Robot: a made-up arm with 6 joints. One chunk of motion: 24 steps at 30 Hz.
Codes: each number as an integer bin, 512 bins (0 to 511) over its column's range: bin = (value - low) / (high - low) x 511, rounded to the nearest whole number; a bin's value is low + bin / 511 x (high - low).
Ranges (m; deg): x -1.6..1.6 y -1.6..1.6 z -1.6..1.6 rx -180..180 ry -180..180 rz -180..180
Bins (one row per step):
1: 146 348 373 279 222 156
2: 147 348 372 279 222 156
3: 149 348 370 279 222 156
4: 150 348 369 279 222 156
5: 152 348 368 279 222 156
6: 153 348 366 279 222 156
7: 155 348 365 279 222 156
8: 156 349 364 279 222 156
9: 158 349 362 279 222 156
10: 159 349 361 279 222 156
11: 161 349 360 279 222 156
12: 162 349 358 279 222 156
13: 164 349 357 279 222 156
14: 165 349 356 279 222 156
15: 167 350 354 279 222 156
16: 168 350 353 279 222 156
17: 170 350 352 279 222 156
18: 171 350 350 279 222 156
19: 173 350 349 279 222 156
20: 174 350 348 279 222 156
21: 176 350 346 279 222 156
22: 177 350 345 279 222 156
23: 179 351 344 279 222 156
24: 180 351 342 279 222 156
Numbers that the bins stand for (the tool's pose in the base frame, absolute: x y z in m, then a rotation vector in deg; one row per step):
1: -0.6857 0.5793 0.7358 16.56 -23.60 -70.10
2: -0.6795 0.5793 0.7295 16.56 -23.60 -70.10
3: -0.6669 0.5793 0.7170 16.56 -23.60 -70.10
4: -0.6607 0.5793 0.7108 16.56 -23.60 -70.10
5: -0.6481 0.5793 0.7045 16.56 -23.60 -70.10
6: -0.6419 0.5793 0.6920 16.56 -23.60 -70.10
7: -0.6294 0.5793 0.6857 16.56 -23.60 -70.10
8: -0.6231 0.5855 0.6795 16.56 -23.60 -70.10
9: -0.6106 0.5855 0.6669 16.56 -23.60 -70.10
10: -0.6043 0.5855 0.6607 16.56 -23.60 -70.10
11: -0.5918 0.5855 0.6544 16.56 -23.60 -70.10
12: -0.5855 0.5855 0.6419 16.56 -23.60 -70.10
13: -0.5730 0.5855 0.6356 16.56 -23.60 -70.10
14: -0.5667 0.5855 0.6294 16.56 -23.60 -70.10
15: -0.5542 0.5918 0.6168 16.56 -23.60 -70.10
16: -0.5479 0.5918 0.6106 16.56 -23.60 -70.10
17: -0.5354 0.5918 0.6043 16.56 -23.60 -70.10
18: -0.5292 0.5918 0.5918 16.56 -23.60 -70.10
19: -0.5166 0.5918 0.5855 16.56 -23.60 -70.10
20: -0.5104 0.5918 0.5793 16.56 -23.60 -70.10
21: -0.4978 0.5918 0.5667 16.56 -23.60 -70.10
22: -0.4916 0.5918 0.5605 16.56 -23.60 -70.10
23: -0.4791 0.5980 0.5542 16.56 -23.60 -70.10
24: -0.4728 0.5980 0.5417 16.56 -23.60 -70.10

